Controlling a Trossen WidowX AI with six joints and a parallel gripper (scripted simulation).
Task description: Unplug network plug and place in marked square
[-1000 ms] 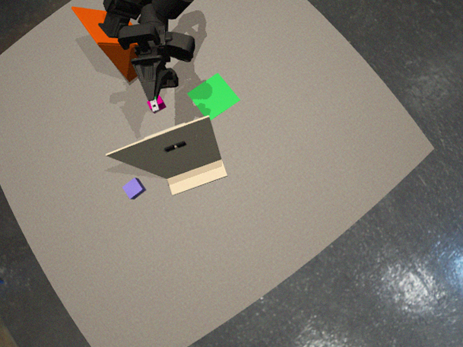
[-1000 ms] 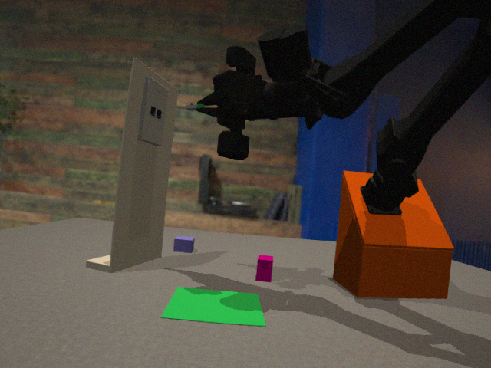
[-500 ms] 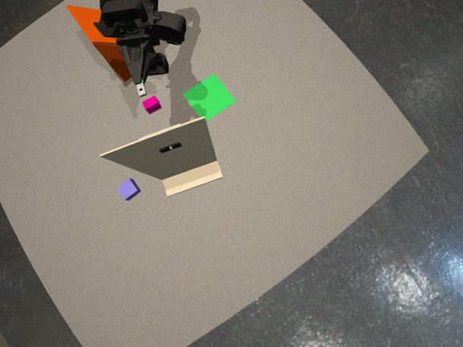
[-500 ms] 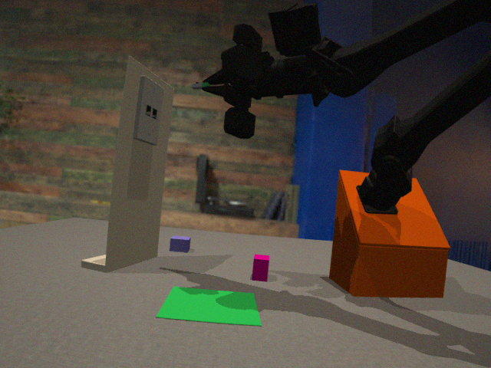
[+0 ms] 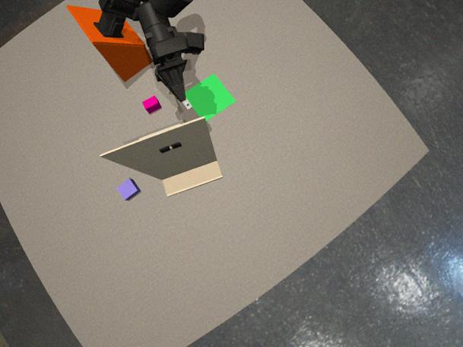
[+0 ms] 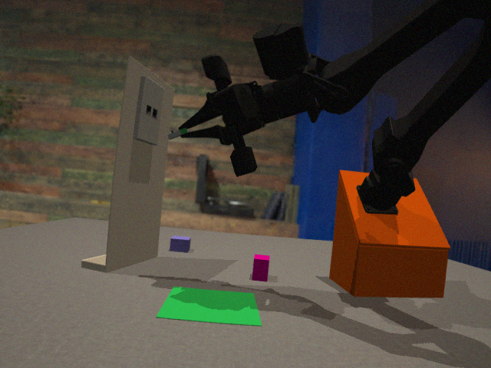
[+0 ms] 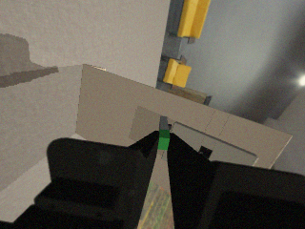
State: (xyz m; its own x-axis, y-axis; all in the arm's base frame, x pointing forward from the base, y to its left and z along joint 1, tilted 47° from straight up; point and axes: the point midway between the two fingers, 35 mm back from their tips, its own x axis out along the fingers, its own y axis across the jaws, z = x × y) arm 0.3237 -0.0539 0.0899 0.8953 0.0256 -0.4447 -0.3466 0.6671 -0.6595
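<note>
Now: the green marked square 24 cm below my gripper tip, 10 cm to the left of it and 7 cm behind it. Round my gripper tip: upright panel (8 cm to the right, 8 cm ahead, 7 cm below); green network plug (1 cm ahead).
</note>
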